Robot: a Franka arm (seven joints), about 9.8 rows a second.
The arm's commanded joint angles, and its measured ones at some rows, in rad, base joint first. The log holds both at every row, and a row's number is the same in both.
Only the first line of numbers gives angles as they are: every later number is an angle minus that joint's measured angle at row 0.
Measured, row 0:
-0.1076, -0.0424, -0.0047, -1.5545, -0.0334, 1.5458, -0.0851
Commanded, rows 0 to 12:
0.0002, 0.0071, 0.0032, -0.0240, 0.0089, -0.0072, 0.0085
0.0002, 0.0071, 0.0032, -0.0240, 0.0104, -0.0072, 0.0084
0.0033, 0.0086, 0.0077, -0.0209, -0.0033, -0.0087, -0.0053
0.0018, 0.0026, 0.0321, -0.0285, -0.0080, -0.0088, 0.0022
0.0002, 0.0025, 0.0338, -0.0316, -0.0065, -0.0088, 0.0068
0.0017, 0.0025, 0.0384, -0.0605, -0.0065, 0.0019, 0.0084
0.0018, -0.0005, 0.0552, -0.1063, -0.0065, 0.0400, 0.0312
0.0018, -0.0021, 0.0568, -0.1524, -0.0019, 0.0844, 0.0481
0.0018, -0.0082, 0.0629, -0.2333, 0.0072, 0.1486, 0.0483
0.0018, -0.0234, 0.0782, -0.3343, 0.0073, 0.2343, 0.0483
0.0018, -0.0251, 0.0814, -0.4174, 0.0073, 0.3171, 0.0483
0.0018, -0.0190, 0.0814, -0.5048, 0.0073, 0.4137, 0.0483
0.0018, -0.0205, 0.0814, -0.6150, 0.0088, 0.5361, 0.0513
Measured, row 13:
0.0039, 0.0047, 0.0786, -0.4455, 0.0001, 0.4058, 0.0317
